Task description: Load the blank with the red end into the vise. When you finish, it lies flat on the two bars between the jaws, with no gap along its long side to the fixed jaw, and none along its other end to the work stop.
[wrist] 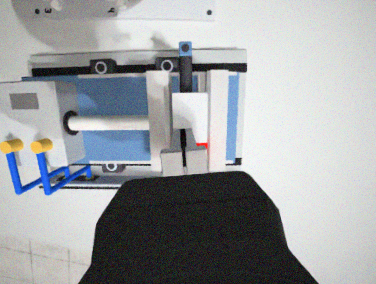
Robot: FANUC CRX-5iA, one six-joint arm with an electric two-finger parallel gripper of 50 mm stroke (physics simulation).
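The blank lies between the vise jaws, white at the far part, with a strip of its red end showing beside the fingers. Its right long side shows no visible gap to the fixed jaw. A narrow gap shows between its left side and the moving jaw. Its far white end appears to meet the dark rod of the work stop. My gripper is shut, its fingers together with no blank between them. The fingertips are over the blank and hide part of its near portion; whether they touch it is unclear. The bars under the blank are hidden.
The spindle runs left from the moving jaw to a grey housing. Blue handles with yellow knobs stand at the lower left. Dark clamps sit along the far vise edge. A light plate lies beyond the vise.
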